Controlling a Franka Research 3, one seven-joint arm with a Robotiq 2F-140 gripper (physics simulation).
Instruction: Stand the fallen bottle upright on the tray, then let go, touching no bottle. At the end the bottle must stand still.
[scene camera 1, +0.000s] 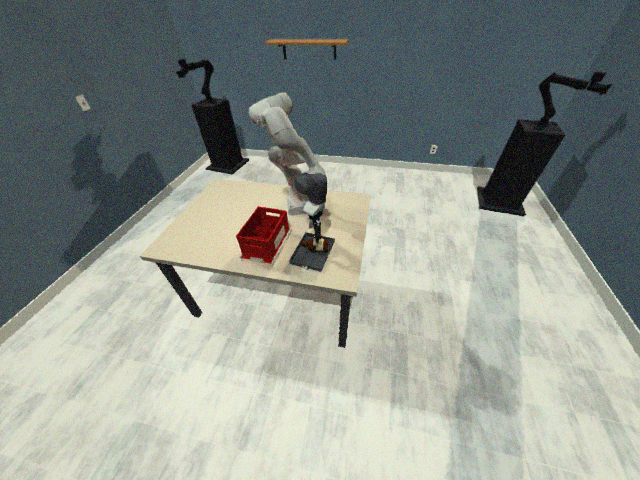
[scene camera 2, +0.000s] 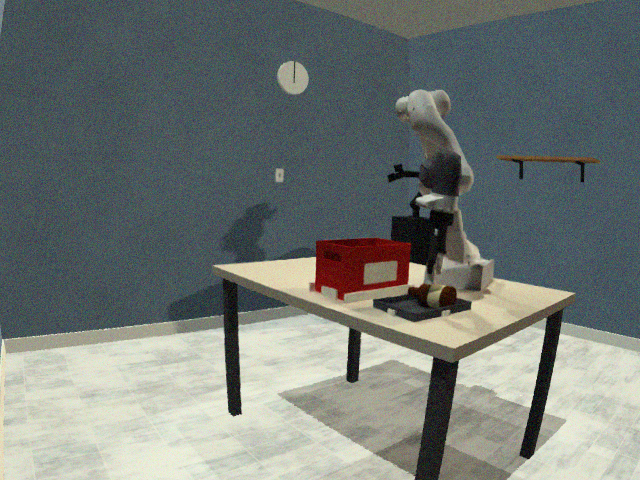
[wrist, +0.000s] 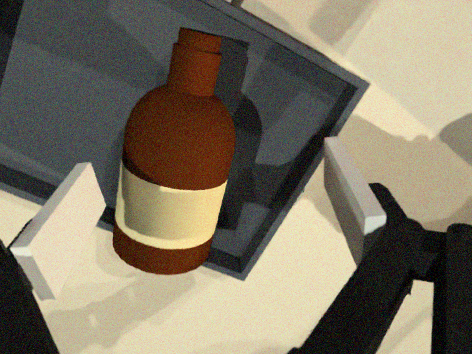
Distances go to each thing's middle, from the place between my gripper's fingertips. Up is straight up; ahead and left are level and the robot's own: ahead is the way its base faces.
My hand is 2 cm short of the brown bottle (scene camera 2: 437, 296), 1 cm to the right of it and 5 cm above it.
